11 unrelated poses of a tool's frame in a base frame.
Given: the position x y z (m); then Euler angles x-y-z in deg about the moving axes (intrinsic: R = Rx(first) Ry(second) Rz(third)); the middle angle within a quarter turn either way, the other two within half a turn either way.
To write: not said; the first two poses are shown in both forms.
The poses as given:
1: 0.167 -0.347 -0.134 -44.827 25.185 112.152
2: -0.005 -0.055 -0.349 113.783 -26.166 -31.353
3: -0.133 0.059 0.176 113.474 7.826 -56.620
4: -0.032 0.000 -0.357 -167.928 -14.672 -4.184
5: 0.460 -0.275 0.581 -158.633 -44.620 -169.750
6: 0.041 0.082 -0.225 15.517 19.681 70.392
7: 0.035 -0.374 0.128 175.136 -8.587 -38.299
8: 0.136 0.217 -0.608 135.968 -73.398 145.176
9: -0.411 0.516 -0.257 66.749 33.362 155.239
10: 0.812 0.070 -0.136 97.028 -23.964 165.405
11: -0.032 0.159 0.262 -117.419 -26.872 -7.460
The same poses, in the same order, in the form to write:
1: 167 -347 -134 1.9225 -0.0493 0.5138 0.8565
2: -5 -55 -349 2.1833 0.9229 0.1143 -0.3677
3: -133 59 176 2.0740 0.8325 0.4978 -0.2431
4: -32 0 -357 2.9234 -0.9911 -0.0497 0.1238
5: 460 -275 581 2.3471 -0.0121 -0.9887 -0.1491
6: 41 82 -225 1.3378 0.3327 0.0995 0.9378
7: 35 -374 128 3.1107 0.9423 0.3239 -0.0845
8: 136 217 -608 1.8077 0.0110 -0.9880 0.1540
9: -411 516 -257 3.1070 0.3472 -0.4634 0.8153
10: 812 70 -136 2.6639 -0.0446 -0.7661 0.6412
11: -32 159 262 2.0549 -0.9598 -0.2039 0.1931
